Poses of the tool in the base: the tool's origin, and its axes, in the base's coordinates. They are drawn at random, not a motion.
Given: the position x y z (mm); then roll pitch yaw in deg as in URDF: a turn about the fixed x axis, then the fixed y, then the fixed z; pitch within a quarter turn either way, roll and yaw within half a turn.
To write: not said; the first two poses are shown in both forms.
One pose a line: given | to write
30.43 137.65 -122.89 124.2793 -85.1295 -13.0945 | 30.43 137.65 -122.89 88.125 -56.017 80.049
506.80 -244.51 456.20 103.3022 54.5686 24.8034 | 506.80 -244.51 456.20 81.776 56.414 -30.709
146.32 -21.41 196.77 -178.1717 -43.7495 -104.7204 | 146.32 -21.41 196.77 87.512 -111.982 36.641
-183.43 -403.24 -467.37 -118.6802 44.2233 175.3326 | -183.43 -403.24 -467.37 34.032 119.662 -73.641
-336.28 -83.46 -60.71 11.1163 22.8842 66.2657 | -336.28 -83.46 -60.71 -3.459 26.432 62.920
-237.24 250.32 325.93 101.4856 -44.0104 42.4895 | -237.24 250.32 325.93 107.364 5.566 68.682
